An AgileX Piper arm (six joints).
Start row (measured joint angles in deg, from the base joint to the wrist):
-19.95, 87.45, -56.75, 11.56, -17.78, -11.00
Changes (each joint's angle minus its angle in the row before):
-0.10, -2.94, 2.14, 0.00, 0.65, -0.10
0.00, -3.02, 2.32, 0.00, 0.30, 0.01
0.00, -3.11, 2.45, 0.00, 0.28, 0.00
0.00, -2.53, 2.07, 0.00, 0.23, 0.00
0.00, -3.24, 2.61, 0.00, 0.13, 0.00
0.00, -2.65, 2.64, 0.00, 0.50, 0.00
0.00, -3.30, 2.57, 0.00, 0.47, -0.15
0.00, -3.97, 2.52, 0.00, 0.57, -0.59
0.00, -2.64, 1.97, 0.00, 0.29, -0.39
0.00, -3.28, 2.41, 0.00, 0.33, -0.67
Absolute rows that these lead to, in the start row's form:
-20.05, 84.51, -54.61, 11.56, -17.13, -11.10
-20.05, 81.49, -52.29, 11.56, -16.83, -11.09
-20.05, 78.38, -49.84, 11.56, -16.55, -11.09
-20.05, 75.85, -47.77, 11.56, -16.32, -11.09
-20.05, 72.61, -45.16, 11.56, -16.19, -11.09
-20.05, 69.96, -42.52, 11.56, -15.69, -11.09
-20.05, 66.66, -39.95, 11.56, -15.22, -11.24
-20.05, 62.69, -37.43, 11.56, -14.65, -11.83
-20.05, 60.05, -35.46, 11.56, -14.36, -12.22
-20.05, 56.77, -33.05, 11.56, -14.03, -12.89

